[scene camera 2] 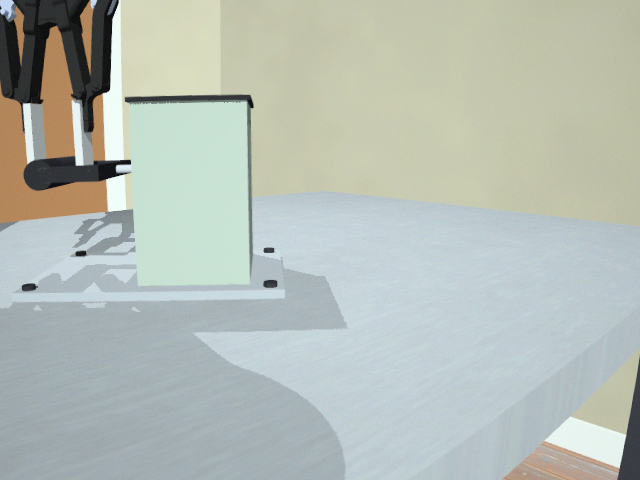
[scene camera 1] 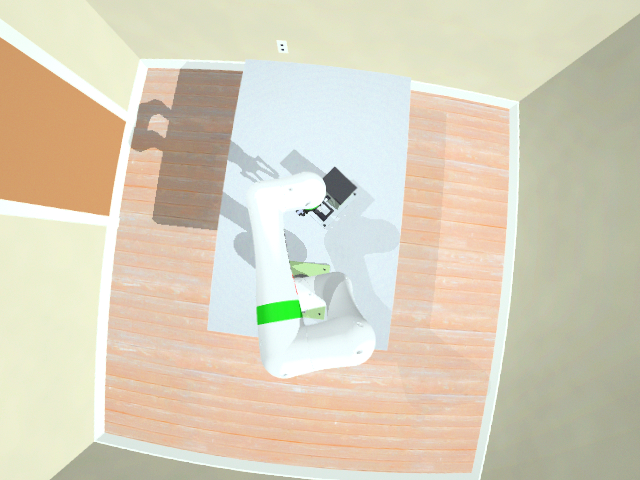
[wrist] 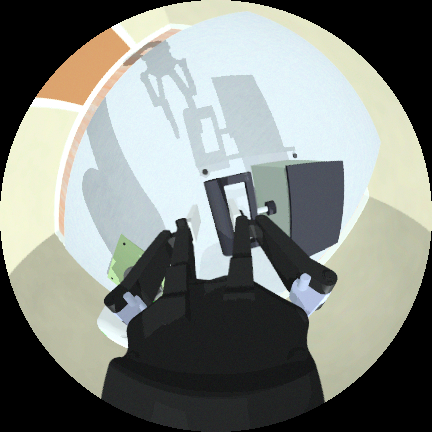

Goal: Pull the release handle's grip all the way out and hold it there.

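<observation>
The release handle is a dark rectangular loop with a round grip bar point(scene camera 2: 38, 174) point(wrist: 220, 215) on its outer side. A pale rod joins it to a pale green housing point(scene camera 2: 191, 191) point(wrist: 270, 187) with a dark top. My gripper point(scene camera 2: 59, 160) point(wrist: 213, 209) is partly open and points down, its fingers straddling the grip. In the wrist view the right pad reaches into the loop's window, and the left pad stands outside the bar with a visible gap. The lower tips are partly hidden behind the handle in scene camera 2. In scene camera 1 the arm hides most of the gripper.
The housing stands on a bolted white base plate point(scene camera 2: 155, 295) on the pale table point(scene camera 1: 330, 113) point(scene camera 2: 465, 289). The white arm point(scene camera 1: 273, 248) reaches over the table from its base, beside light green brackets point(scene camera 1: 310, 268). A wall stands behind the table's far edge.
</observation>
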